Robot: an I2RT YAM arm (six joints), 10 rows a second.
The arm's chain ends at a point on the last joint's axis. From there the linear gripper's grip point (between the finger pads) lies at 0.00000 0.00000 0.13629 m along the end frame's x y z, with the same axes.
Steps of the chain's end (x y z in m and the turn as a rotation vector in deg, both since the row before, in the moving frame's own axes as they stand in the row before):
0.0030 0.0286 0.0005 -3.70 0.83 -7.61
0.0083 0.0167 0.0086 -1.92 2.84 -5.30
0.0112 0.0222 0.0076 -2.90 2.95 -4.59
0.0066 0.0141 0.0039 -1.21 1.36 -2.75
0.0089 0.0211 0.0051 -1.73 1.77 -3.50
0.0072 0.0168 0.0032 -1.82 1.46 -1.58
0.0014 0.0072 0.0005 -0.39 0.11 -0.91
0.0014 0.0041 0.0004 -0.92 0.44 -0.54
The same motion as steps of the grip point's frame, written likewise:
0.0056 0.0372 0.0002 -3.70 0.83 -7.61
0.0153 0.0209 0.0084 -1.92 2.84 -5.30
0.0185 0.0288 0.0072 -2.90 2.95 -4.59
0.0099 0.0169 0.0038 -1.21 1.36 -2.75
0.0132 0.0251 0.0050 -1.73 1.77 -3.50
0.0107 0.0211 0.0031 -1.82 1.46 -1.58
0.0017 0.0081 0.0005 -0.39 0.11 -0.91
0.0025 0.0063 0.0004 -0.92 0.44 -0.54

